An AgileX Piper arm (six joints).
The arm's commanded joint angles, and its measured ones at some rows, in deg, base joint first. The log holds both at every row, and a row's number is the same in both.
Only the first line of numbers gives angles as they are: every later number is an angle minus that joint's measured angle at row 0.
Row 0, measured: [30.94 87.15 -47.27 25.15 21.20 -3.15]
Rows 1 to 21, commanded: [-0.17 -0.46 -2.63 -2.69 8.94 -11.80]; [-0.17 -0.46 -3.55 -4.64 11.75 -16.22]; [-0.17 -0.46 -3.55 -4.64 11.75 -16.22]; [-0.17 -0.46 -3.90 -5.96 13.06 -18.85]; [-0.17 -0.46 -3.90 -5.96 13.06 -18.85]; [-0.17 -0.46 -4.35 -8.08 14.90 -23.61]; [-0.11 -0.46 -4.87 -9.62 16.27 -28.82]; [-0.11 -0.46 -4.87 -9.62 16.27 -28.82]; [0.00 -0.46 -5.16 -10.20 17.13 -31.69]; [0.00 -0.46 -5.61 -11.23 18.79 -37.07]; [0.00 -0.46 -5.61 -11.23 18.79 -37.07]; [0.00 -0.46 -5.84 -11.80 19.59 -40.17]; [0.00 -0.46 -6.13 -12.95 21.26 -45.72]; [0.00 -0.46 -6.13 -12.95 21.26 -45.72]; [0.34 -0.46 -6.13 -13.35 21.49 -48.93]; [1.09 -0.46 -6.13 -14.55 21.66 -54.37]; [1.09 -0.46 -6.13 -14.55 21.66 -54.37]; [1.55 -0.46 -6.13 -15.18 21.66 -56.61]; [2.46 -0.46 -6.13 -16.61 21.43 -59.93]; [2.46 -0.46 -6.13 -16.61 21.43 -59.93]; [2.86 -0.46 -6.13 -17.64 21.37 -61.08]
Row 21, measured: [1.72 -0.06 -5.84 -15.30 20.51 -55.35]
